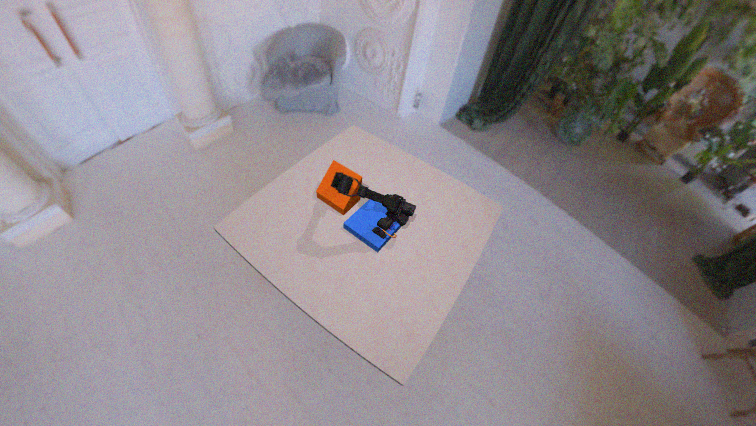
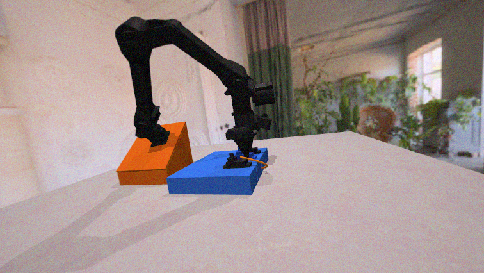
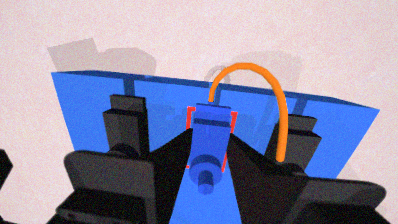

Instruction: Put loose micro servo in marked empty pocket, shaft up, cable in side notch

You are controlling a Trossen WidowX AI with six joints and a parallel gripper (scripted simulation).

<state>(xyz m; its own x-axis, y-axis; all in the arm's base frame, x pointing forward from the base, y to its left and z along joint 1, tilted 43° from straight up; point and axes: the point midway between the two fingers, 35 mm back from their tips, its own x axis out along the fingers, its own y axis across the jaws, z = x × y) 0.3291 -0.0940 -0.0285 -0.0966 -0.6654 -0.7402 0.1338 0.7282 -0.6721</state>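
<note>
The blue deck is 120 mm behind my gripper tip, 30 mm below it and 20 mm to the left of it.
</note>
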